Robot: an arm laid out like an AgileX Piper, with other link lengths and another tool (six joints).
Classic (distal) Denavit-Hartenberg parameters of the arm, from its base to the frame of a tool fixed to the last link. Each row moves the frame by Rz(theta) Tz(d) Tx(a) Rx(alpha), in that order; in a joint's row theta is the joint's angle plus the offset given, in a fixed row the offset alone. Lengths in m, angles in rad.
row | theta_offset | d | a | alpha
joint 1 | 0 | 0.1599 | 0 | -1.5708
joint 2 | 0.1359 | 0 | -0.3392 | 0
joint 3 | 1.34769 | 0 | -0.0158 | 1.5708
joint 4 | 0 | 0.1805 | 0 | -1.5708
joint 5 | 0 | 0 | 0 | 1.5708
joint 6 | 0.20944 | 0.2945 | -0.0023 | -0.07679
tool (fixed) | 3.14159 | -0.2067 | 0 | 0
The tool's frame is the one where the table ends.
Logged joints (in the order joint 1, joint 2, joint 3, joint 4, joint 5, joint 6), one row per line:
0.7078, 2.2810, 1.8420, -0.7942, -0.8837, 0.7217
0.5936, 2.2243, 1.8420, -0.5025, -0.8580, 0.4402
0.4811, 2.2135, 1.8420, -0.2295, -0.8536, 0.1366
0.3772, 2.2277, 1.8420, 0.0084, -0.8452, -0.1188
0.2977, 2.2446, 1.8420, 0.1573, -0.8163, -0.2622
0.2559, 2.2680, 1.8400, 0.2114, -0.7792, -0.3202
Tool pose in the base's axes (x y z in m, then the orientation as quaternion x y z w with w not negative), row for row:
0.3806, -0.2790, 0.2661, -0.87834, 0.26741, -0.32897, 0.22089
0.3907, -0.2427, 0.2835, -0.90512, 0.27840, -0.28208, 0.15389
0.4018, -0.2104, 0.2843, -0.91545, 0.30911, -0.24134, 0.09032
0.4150, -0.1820, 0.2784, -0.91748, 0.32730, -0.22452, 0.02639
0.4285, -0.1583, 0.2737, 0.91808, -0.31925, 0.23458, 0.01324
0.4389, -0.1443, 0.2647, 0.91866, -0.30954, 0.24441, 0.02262
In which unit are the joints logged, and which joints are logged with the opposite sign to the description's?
The joints are logged in radians. Opposite sign: joint 1, joint 3, joint 4, joint 5, joint 6.
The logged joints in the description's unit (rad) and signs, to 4 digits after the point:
-0.7078, 2.2810, -1.8420, 0.7942, 0.8837, -0.7217
-0.5936, 2.2243, -1.8420, 0.5025, 0.8580, -0.4402
-0.4811, 2.2135, -1.8420, 0.2295, 0.8536, -0.1366
-0.3772, 2.2277, -1.8420, -0.0084, 0.8452, 0.1188
-0.2977, 2.2446, -1.8420, -0.1573, 0.8163, 0.2622
-0.2559, 2.2680, -1.8400, -0.2114, 0.7792, 0.3202

